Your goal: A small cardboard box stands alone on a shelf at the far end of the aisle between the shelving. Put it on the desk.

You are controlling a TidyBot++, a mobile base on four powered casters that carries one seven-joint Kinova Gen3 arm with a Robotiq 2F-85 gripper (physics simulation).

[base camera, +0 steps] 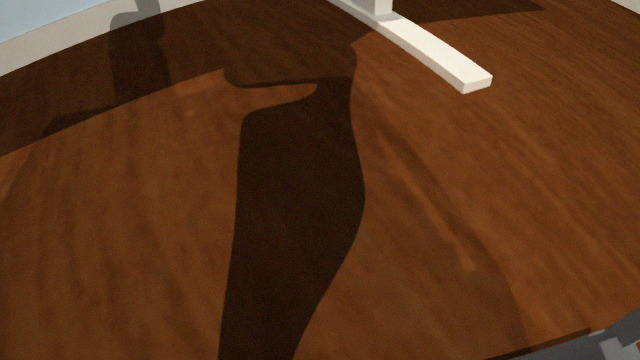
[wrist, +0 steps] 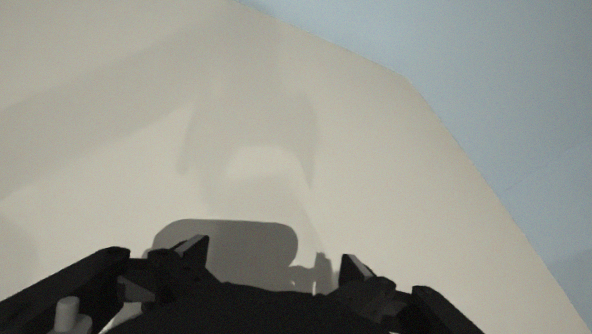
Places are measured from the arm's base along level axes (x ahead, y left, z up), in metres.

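Where they show: gripper, between the fingertips: (wrist: 274, 260).
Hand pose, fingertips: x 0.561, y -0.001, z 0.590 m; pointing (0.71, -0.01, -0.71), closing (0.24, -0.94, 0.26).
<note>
After its pixels a point has its place.
My gripper (wrist: 274, 260) @[y -0.001, x 0.561, z 0.589 m] is open, its two black fingers spread wide at the bottom of the wrist view. It is over the pale top of the desk (wrist: 400, 175) @[y -0.133, x 0.785, z 0.554 m], which fills most of that view, with grey shadows of the arm and gripper on it. No box shows between the fingers, and the small cardboard box does not show in either view. In the base camera view, a white foot and the bottom of a leg of the desk (base camera: 435, 50) @[y -0.276, x 0.728, z -0.371 m] stand on the floor at the upper right of the middle.
A light blue wall (base camera: 40, 17) @[y 0.716, x 1.038, z -0.282 m] (wrist: 525, 75) @[y -0.614, x 1.591, z 0.735 m] lies beyond the desk top's edge and at the base camera view's upper left, with a pale baseboard (base camera: 60, 45) @[y 0.688, x 1.036, z -0.381 m] below it. The brown wooden floor (base camera: 125, 200) @[y 0.246, x 0.425, z -0.396 m] carries dark shadows. A grey part shows at the lower right corner.
</note>
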